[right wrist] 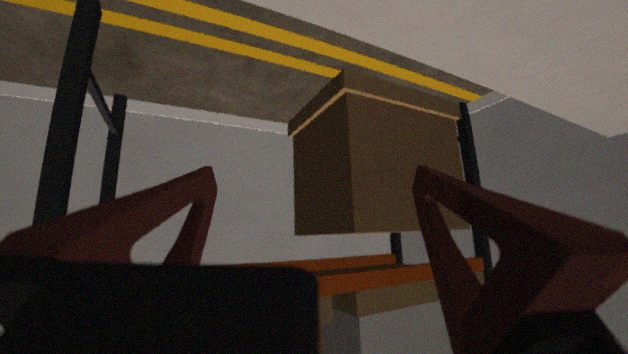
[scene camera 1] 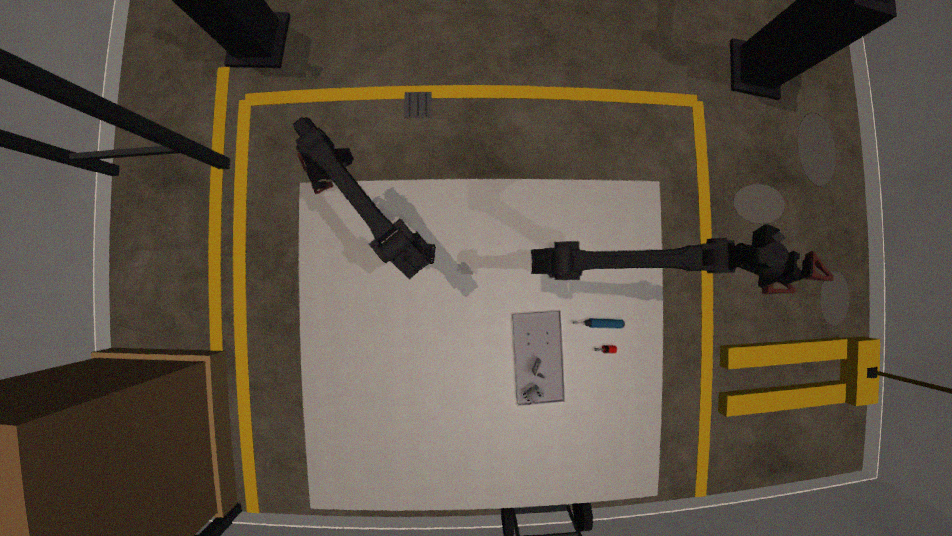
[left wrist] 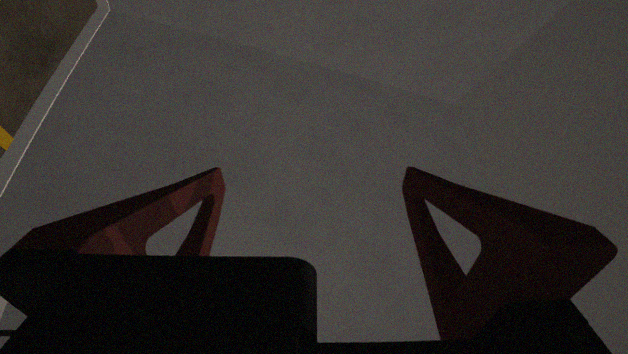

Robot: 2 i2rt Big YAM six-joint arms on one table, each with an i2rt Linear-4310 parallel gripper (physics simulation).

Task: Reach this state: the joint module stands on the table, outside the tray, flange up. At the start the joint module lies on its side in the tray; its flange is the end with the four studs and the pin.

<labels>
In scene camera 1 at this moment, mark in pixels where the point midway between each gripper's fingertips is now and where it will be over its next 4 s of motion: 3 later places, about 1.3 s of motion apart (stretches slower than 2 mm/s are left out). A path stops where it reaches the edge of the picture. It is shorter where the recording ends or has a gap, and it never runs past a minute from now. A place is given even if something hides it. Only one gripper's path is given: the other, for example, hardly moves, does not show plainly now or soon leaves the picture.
My left gripper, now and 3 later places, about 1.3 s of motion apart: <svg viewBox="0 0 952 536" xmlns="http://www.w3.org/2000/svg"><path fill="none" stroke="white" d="M813 284L814 286L783 300L690 335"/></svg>
</labels>
